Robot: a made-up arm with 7 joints.
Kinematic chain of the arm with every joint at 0, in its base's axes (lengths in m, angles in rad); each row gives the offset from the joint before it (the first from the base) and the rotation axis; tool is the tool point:
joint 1: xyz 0 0 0.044 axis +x
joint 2: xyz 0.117 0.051 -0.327 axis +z
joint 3: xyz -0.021 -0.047 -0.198 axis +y
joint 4: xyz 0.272 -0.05 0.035 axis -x
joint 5: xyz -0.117 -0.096 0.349 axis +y
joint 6: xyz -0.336 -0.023 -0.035 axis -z
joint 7: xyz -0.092 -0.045 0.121 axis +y
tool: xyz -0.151 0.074 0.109
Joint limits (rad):
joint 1: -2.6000..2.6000
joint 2: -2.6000..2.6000
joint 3: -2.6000..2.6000
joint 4: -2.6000..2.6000
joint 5: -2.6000..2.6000
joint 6: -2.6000..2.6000
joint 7: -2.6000..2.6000
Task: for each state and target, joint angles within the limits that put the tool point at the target. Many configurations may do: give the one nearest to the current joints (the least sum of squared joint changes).
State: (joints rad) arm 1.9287 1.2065 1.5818 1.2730 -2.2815 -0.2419 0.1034
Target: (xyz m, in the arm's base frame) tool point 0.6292 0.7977 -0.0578
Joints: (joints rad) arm 1.3519 0.7574 1.0095 1.1947 -2.3941 -0.6018 -0.1396
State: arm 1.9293 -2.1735 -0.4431 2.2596 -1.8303 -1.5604 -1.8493
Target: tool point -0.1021 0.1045 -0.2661
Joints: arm 1.3435 -2.4538 -0.2771 2.0725 -2.2699 -1.3162 -1.7794
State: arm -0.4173 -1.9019 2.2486 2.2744 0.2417 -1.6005 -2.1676
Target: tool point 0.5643 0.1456 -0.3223
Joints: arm -0.3037 -1.6310 1.8383 2.4546 0.8614 -1.5804 -2.1065
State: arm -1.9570 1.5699 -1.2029 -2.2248 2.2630 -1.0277 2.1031
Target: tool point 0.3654 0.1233 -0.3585
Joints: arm -1.3131 1.7901 -1.5685 -2.4441 2.4126 -1.0934 1.8335
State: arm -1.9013 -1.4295 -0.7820 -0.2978 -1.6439 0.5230 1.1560
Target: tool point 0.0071 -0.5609 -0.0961
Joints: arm -1.3748 -1.4874 -0.8068 -0.4168 -1.8229 0.6551 1.0533
